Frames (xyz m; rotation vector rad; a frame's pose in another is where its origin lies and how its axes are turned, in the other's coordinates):
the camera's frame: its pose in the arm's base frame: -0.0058 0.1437 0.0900 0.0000 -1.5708 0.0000
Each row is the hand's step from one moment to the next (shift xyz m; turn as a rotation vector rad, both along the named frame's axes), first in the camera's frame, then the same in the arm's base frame.
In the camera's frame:
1: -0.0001 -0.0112 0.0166 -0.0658 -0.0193 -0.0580
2: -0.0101 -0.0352 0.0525 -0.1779 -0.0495 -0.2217
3: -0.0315 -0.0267 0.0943 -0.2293 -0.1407 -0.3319
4: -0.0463 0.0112 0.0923 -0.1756 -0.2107 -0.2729
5: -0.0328 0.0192 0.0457 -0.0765 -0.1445 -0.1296
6: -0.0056 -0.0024 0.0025 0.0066 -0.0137 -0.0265
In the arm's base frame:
1: -0.0166 -0.0112 -0.0001 0.0580 -0.0193 -0.0658
2: -0.0525 -0.0352 -0.0101 0.2217 -0.0495 -0.1779
3: -0.0943 -0.0267 -0.0315 0.3319 -0.1407 -0.2293
4: -0.0923 0.0112 -0.0463 0.2729 -0.2107 -0.1756
5: -0.0457 0.0192 -0.0328 0.1296 -0.1445 -0.0765
6: -0.0025 -0.0024 -0.0056 0.0265 -0.0137 0.0066

